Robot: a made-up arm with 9 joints. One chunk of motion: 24 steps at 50 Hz.
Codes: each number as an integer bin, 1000 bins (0 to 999) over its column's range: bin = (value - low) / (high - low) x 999, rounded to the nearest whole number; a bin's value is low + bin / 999 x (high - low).
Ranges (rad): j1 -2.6..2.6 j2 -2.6..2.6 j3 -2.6..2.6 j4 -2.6..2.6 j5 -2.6..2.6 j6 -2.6..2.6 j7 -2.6..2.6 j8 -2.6..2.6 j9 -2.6..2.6
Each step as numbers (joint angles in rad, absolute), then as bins.
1 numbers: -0.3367 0.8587 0.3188 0.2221 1.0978 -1.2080 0.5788 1.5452 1.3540
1 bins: 435 664 561 542 710 267 611 796 760
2 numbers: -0.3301 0.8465 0.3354 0.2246 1.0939 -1.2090 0.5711 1.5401 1.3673
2 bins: 436 662 564 543 710 267 609 795 762
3 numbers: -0.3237 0.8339 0.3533 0.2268 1.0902 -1.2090 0.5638 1.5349 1.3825
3 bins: 437 660 567 543 709 267 608 794 765
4 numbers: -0.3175 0.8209 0.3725 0.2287 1.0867 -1.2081 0.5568 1.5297 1.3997
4 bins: 439 657 571 543 708 267 606 793 768
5 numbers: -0.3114 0.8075 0.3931 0.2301 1.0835 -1.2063 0.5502 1.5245 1.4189
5 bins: 440 655 575 544 708 268 605 792 772
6 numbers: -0.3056 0.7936 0.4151 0.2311 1.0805 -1.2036 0.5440 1.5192 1.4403
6 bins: 441 652 579 544 707 268 604 791 776
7 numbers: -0.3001 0.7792 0.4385 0.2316 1.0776 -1.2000 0.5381 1.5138 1.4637
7 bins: 442 649 584 544 707 269 603 790 781
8 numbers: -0.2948 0.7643 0.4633 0.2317 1.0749 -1.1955 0.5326 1.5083 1.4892
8 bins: 443 646 589 544 706 270 602 789 786
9 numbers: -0.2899 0.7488 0.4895 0.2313 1.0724 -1.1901 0.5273 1.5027 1.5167
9 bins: 444 643 594 544 706 271 601 788 791
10 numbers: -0.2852 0.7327 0.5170 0.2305 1.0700 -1.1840 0.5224 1.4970 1.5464
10 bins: 445 640 599 544 705 272 600 787 797
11 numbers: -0.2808 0.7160 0.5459 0.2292 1.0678 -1.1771 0.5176 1.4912 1.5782
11 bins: 446 637 604 544 705 273 599 786 803
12 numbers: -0.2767 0.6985 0.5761 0.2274 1.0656 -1.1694 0.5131 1.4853 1.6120
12 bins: 446 634 610 543 704 275 598 785 809
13 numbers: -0.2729 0.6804 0.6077 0.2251 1.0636 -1.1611 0.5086 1.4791 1.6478
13 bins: 447 630 616 543 704 276 597 784 816
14 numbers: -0.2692 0.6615 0.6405 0.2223 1.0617 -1.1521 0.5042 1.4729 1.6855
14 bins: 448 627 623 542 703 278 596 782 823
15 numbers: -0.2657 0.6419 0.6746 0.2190 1.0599 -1.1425 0.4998 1.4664 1.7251
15 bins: 448 623 629 542 703 280 596 781 831
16 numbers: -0.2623 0.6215 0.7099 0.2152 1.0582 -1.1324 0.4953 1.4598 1.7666
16 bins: 449 619 636 541 703 282 595 780 839
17 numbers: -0.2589 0.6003 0.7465 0.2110 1.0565 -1.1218 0.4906 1.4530 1.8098
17 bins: 450 615 643 540 702 284 594 779 847
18 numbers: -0.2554 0.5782 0.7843 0.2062 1.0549 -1.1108 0.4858 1.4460 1.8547
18 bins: 450 611 650 539 702 286 593 777 856
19 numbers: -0.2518 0.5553 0.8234 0.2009 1.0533 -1.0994 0.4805 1.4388 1.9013
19 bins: 451 606 658 538 702 288 592 776 865
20 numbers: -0.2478 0.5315 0.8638 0.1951 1.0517 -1.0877 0.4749 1.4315 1.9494
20 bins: 452 602 665 537 702 291 591 775 874
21 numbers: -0.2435 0.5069 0.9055 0.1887 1.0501 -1.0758 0.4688 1.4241 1.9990
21 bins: 453 597 673 536 701 293 590 773 884
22 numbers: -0.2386 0.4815 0.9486 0.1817 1.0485 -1.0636 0.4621 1.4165 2.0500
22 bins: 454 592 682 534 701 295 588 772 893
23 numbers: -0.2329 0.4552 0.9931 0.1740 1.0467 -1.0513 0.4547 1.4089 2.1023
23 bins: 455 587 690 533 701 298 587 770 903
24 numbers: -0.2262 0.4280 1.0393 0.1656 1.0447 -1.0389 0.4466 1.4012 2.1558
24 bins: 456 582 699 531 700 300 585 769 914
